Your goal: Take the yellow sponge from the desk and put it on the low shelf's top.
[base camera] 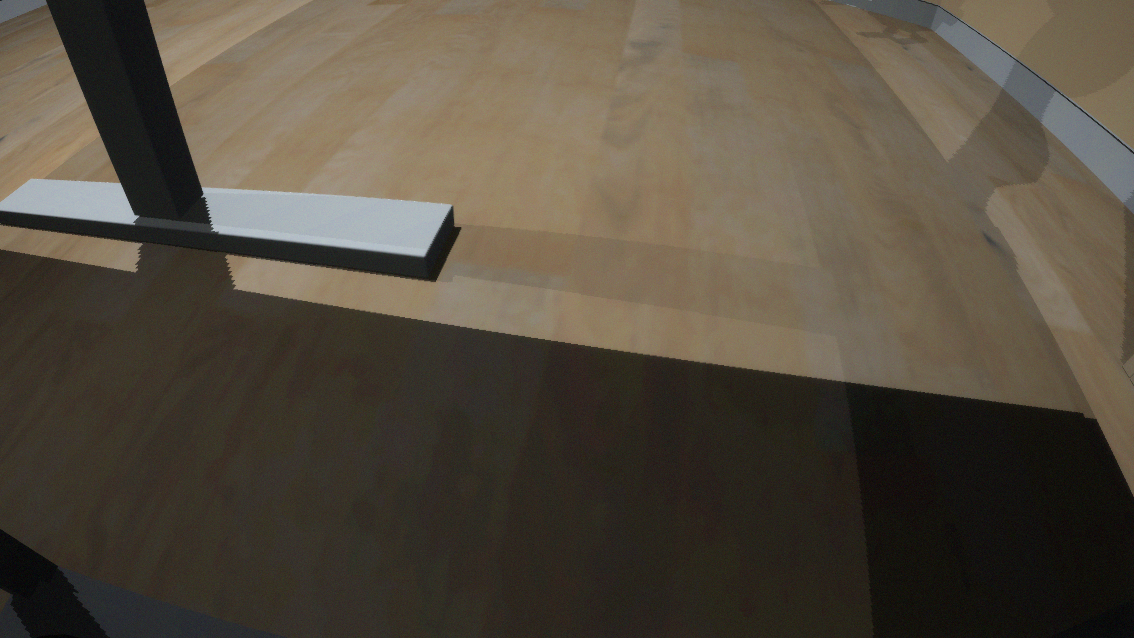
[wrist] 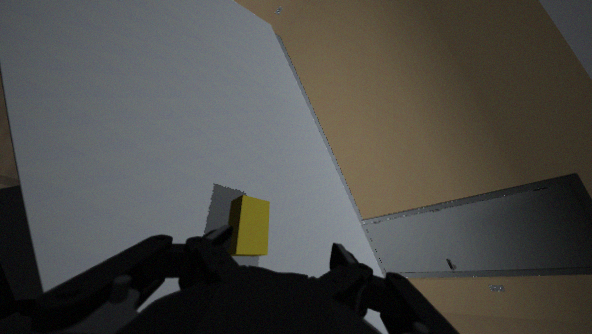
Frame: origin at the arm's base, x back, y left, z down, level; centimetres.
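Where they show: gripper, fingertip midpoint: (wrist: 281, 246).
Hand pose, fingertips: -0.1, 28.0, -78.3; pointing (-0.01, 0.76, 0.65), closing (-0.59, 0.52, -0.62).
After its pixels a point has its place, as x, y, z.
The yellow sponge (wrist: 254, 227) @[-0.8, 38.2, -60.1] is a small block on the white desk top (wrist: 150, 115) @[26.7, 31.4, -55.3], with its shadow to its left. My gripper (wrist: 281, 246) @[-0.1, 28.0, -78.3] is open and empty at the bottom of the wrist view. In that view the sponge shows between the two fingertips, closer to the left one, which overlaps its lower left edge. How high the fingertips are above the desk is hard to tell. The low shelf does not show in either view. The gripper and the sponge do not show in the base camera view.
In the base camera view, a dark post (base camera: 130, 111) @[-53.9, 44.0, 23.8] stands on a white-topped foot (base camera: 333, 222) on the wooden floor (base camera: 555, 119) @[-81.6, 3.4, 39.7], at left. A wall with a skirting board (base camera: 1022, 87) @[-137.8, -111.2, 35.9] runs at right. The wrist view shows a tan wall (wrist: 425, 115) @[0.2, 279.7, -95.1] and a grey door (wrist: 500, 232) @[-143.7, 263.7, -106.4] beyond the desk.
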